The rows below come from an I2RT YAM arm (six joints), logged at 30 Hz.
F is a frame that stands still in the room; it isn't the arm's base.
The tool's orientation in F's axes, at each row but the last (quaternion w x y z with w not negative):
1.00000 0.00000 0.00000 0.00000
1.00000 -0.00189 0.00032 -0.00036
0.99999 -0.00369 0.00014 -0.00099
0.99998 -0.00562 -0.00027 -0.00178
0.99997 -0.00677 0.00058 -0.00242
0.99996 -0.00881 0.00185 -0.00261
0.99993 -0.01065 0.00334 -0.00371
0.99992 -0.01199 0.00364 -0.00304
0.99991 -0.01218 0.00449 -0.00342
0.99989 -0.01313 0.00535 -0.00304
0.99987 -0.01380 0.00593 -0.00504
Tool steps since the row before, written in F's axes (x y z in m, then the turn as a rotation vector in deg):
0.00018 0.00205 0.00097 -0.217 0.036 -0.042
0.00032 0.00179 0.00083 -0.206 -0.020 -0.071
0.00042 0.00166 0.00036 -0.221 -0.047 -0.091
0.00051 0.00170 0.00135 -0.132 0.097 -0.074
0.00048 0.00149 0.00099 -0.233 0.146 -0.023
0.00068 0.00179 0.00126 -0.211 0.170 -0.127
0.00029 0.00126 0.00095 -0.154 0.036 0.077
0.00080 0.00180 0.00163 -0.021 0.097 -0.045
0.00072 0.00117 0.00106 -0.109 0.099 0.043
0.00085 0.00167 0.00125 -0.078 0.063 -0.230
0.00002 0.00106 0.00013 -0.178 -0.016 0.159
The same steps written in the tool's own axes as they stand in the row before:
0.00018 0.00205 0.00097 -0.217 0.036 -0.042
0.00032 0.00179 0.00084 -0.206 -0.020 -0.071
0.00042 0.00166 0.00037 -0.221 -0.047 -0.091
0.00050 0.00169 0.00137 -0.132 0.097 -0.073
0.00047 0.00148 0.00101 -0.234 0.145 -0.021
0.00067 0.00177 0.00129 -0.211 0.171 -0.125
0.00027 0.00124 0.00098 -0.155 0.033 0.077
0.00078 0.00177 0.00168 -0.021 0.098 -0.043
0.00070 0.00115 0.00109 -0.110 0.097 0.044
0.00083 0.00164 0.00130 -0.076 0.069 -0.229
0.00001 0.00106 0.00016 -0.180 -0.022 0.156

